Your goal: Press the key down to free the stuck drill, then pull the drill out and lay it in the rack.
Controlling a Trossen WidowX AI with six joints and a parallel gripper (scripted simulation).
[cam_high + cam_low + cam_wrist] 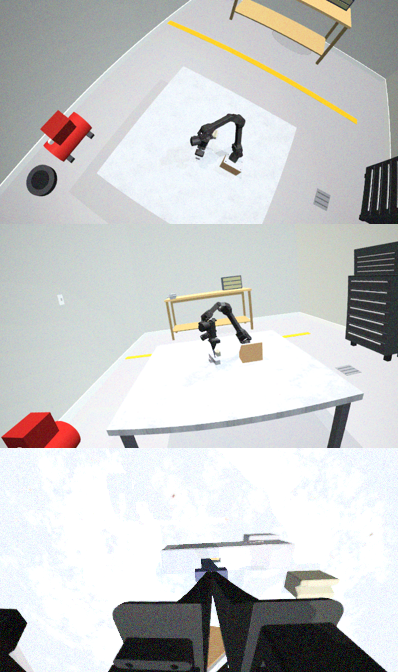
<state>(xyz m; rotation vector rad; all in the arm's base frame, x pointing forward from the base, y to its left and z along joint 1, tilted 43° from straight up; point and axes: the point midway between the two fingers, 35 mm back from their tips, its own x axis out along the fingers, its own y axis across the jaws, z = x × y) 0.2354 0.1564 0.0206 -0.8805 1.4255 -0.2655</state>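
The dark blue piece lies 3 cm below my gripper tip. From my gripper tip the other things lie so: rack block (1 cm behind, 21 cm to the right, 11 cm below); grey fixture (1 cm ahead, 3 cm to the right, 9 cm below).
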